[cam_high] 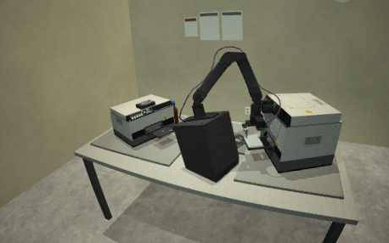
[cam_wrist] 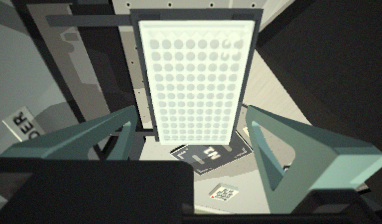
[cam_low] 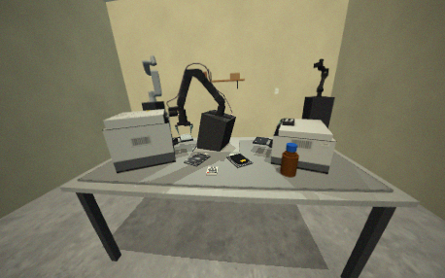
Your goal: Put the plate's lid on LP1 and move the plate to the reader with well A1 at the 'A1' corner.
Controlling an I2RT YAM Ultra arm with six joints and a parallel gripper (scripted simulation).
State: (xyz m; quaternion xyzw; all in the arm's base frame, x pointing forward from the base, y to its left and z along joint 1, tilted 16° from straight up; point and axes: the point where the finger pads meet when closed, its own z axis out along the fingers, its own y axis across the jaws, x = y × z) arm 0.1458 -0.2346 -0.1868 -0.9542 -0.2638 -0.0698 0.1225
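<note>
Now: hand 30 mm above the pale well plate. Round my hand: dark lid: 150 mm ahead, 460 mm to the left, 140 mm below; brown capped bottle: 270 mm ahead, 750 mm to the left, 40 mm below; LP1 tag: 60 mm ahead, 400 mm to the left, 150 mm below.
</note>
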